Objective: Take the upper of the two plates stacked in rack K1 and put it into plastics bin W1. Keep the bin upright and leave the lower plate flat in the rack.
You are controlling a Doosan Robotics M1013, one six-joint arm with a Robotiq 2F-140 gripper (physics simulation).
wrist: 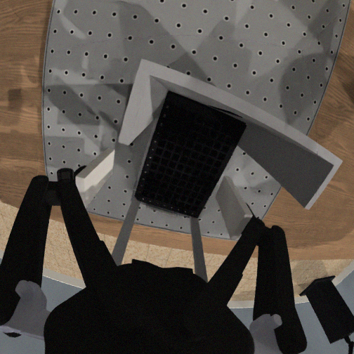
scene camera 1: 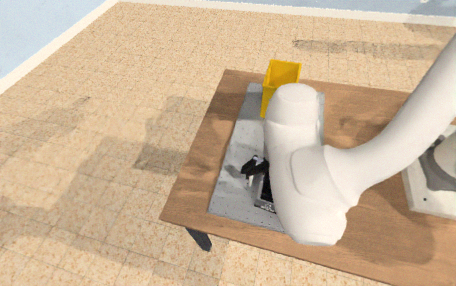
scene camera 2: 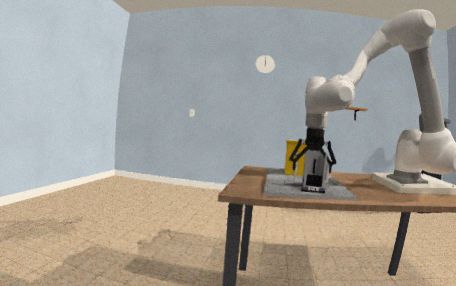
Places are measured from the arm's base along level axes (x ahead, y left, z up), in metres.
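Pixels of known places: gripper, fingertip midpoint: [scene camera 1: 269,187] [scene camera 2: 310,180]; arm's base at its link origin: [scene camera 1: 448,169] [scene camera 2: 406,180].
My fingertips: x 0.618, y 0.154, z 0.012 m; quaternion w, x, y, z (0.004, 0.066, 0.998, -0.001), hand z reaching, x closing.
For each thing: its middle in the pictures, then the offset to it from my fingertips. "spot": a spot on its surface instead. Level surfaces: height alone.
- Rack K1 at the middle of its body: [scene camera 1: 275,180] [scene camera 2: 314,170] 0.008 m right, 0.015 m back, 0.039 m up
- Plastics bin W1 at a spot on its surface: [scene camera 1: 267,97] spot: 0.353 m right, 0.031 m ahead, 0.085 m up
- grey perforated board at its surface level: 0.039 m down
- wooden table at its surface level: 0.051 m down
Rack K1 [scene camera 1: 258,196] [scene camera 2: 323,162] [wrist: 240,102] is a grey upright holder on the perforated board. The black gridded upper plate [wrist: 192,155] lies flat in it, seen from above in the wrist view. The lower plate is hidden beneath it there. My gripper [scene camera 2: 312,173] [wrist: 167,174] is open and empty. Its pale fingertips stand wide apart, one on each side of the rack in scene camera 2 and on either side of the plate's near part in the wrist view. Plastics bin W1 [scene camera 1: 267,97] [scene camera 2: 292,159] is yellow and stands upright at the board's far end.
The grey perforated board [scene camera 1: 245,132] [scene camera 2: 280,187] [wrist: 100,60] lies on the wooden table [scene camera 1: 200,175] [scene camera 2: 250,198] [wrist: 22,125]. The arm hides part of the rack and bin in scene camera 1. The robot's pale base plate [scene camera 1: 417,202] [scene camera 2: 425,187] is at the right.
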